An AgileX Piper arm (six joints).
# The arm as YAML. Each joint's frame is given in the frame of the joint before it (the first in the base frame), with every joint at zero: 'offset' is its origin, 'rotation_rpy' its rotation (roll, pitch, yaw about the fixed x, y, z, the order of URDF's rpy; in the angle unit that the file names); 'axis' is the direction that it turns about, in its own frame. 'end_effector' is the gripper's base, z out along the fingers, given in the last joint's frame.
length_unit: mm
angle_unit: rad
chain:
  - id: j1
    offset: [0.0, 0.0, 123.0]
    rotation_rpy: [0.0, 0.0, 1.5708]
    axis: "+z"
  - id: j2
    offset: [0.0, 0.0, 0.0]
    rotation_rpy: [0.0, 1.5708, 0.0]
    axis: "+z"
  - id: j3
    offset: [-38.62, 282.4, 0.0]
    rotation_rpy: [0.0, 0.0, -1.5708]
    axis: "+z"
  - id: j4
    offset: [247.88, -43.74, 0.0]
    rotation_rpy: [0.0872, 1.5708, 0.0]
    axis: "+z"
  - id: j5
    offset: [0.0, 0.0, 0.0]
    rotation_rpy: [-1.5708, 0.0, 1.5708]
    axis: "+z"
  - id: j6
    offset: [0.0, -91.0, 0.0]
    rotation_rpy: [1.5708, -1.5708, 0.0]
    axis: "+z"
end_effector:
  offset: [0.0, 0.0, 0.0]
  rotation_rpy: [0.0, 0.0, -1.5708]
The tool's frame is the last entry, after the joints.
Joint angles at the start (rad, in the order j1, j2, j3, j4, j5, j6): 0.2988 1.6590 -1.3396 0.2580 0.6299 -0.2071
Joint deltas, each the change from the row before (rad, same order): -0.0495 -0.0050 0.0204 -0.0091 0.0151 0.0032; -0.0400 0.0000 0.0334 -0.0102 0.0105 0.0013; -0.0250 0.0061 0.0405 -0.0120 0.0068 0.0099; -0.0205 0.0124 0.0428 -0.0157 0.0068 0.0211; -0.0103 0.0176 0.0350 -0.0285 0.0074 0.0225; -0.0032 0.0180 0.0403 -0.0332 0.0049 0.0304; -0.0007 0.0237 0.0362 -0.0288 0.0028 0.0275; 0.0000 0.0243 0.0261 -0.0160 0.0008 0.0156; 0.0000 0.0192 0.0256 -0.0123 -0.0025 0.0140; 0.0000 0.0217 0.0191 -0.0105 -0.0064 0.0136; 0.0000 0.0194 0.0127 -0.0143 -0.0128 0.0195; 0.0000 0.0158 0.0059 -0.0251 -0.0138 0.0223; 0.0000 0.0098 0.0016 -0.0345 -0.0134 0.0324; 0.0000 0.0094 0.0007 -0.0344 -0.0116 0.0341; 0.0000 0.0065 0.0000 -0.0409 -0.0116 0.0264; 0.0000 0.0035 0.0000 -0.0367 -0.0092 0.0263
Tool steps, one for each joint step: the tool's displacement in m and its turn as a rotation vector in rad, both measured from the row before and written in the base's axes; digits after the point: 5 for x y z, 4 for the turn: 0.00170 -0.01875 -0.00538 -0.0139 0.0278 -0.0461; -0.00057 -0.01552 -0.01084 -0.0181 0.0407 -0.0359; -0.00251 -0.01025 -0.01477 -0.0159 0.0525 -0.0279; -0.00332 -0.00876 -0.01735 -0.0142 0.0632 -0.0313; -0.00324 -0.00568 -0.01665 -0.0246 0.0595 -0.0173; -0.00524 -0.00376 -0.01766 -0.0264 0.0630 -0.0150; -0.00496 -0.00262 -0.01780 -0.0244 0.0621 -0.0115; -0.00369 -0.00147 -0.01480 -0.0163 0.0504 -0.0060; -0.00421 -0.00136 -0.01251 -0.0128 0.0417 -0.0065; -0.00279 -0.00106 -0.01145 -0.0107 0.0339 -0.0072; -0.00115 -0.00106 -0.00899 -0.0106 0.0189 -0.0106; 0.00034 -0.00141 -0.00626 -0.0162 0.0063 -0.0057; 0.00123 -0.00174 -0.00336 -0.0193 -0.0044 -0.0086; 0.00128 -0.00166 -0.00302 -0.0183 -0.0045 -0.0098; 0.00149 -0.00191 -0.00187 -0.0231 -0.0093 0.0029; 0.00124 -0.00168 -0.00088 -0.0195 -0.0100 0.0004
